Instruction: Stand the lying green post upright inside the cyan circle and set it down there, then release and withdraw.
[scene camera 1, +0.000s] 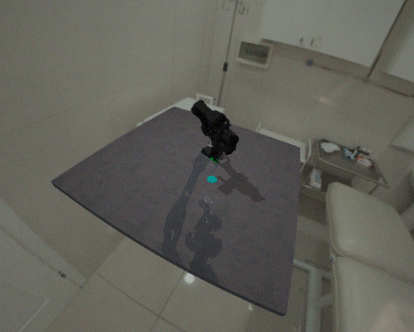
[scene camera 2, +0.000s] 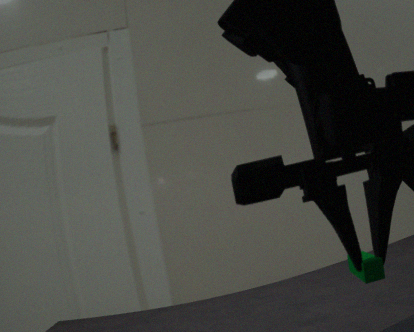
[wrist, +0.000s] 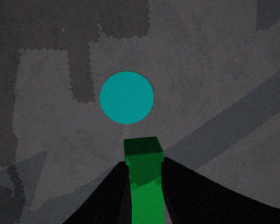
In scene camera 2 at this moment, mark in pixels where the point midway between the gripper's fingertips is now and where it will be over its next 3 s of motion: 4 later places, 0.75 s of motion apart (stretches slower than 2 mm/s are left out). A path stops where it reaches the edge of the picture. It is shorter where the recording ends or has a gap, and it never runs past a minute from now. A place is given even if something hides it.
The gripper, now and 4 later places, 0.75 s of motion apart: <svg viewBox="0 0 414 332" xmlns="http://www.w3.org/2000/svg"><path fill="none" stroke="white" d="M370 267L380 279L392 290L399 299L402 302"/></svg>
